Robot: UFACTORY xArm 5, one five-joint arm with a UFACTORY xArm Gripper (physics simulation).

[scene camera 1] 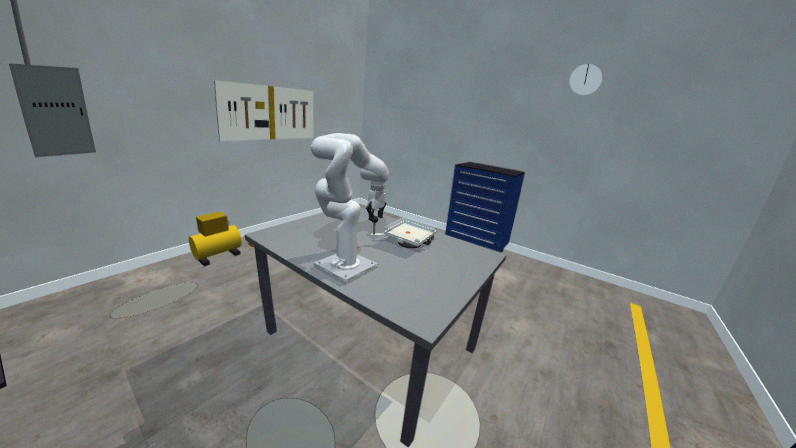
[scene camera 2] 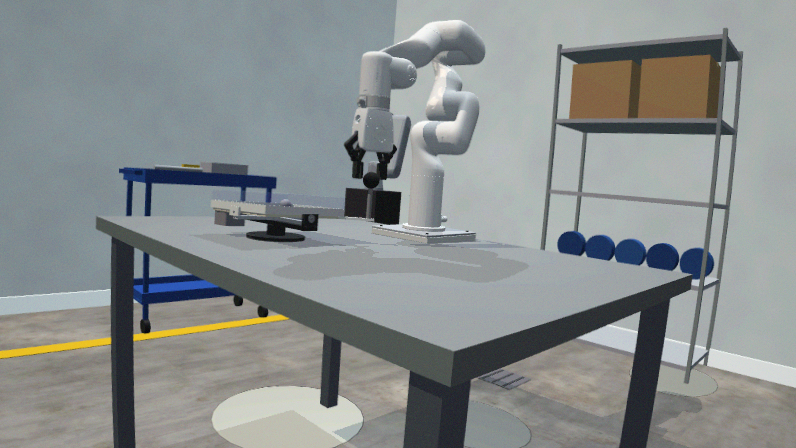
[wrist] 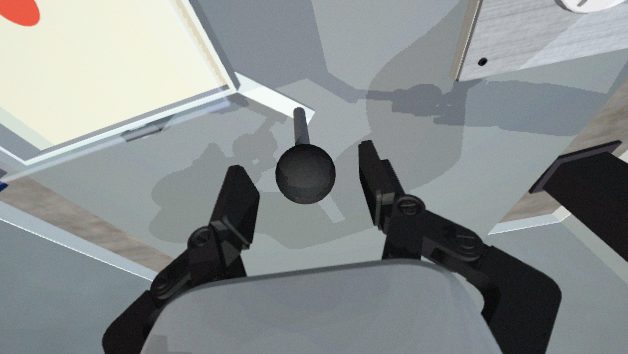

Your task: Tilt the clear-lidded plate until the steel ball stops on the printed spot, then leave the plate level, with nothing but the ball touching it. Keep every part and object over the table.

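Observation:
You'd see my gripper (scene camera 2: 369, 179) here, and the wrist view shows the gripper (wrist: 303, 169) as well. There's also a clear-lidded plate (scene camera 2: 266, 204). Scene camera 1 shows the clear-lidded plate (scene camera 1: 415, 232) too, and so does the wrist view, with the clear-lidded plate (wrist: 83, 83).

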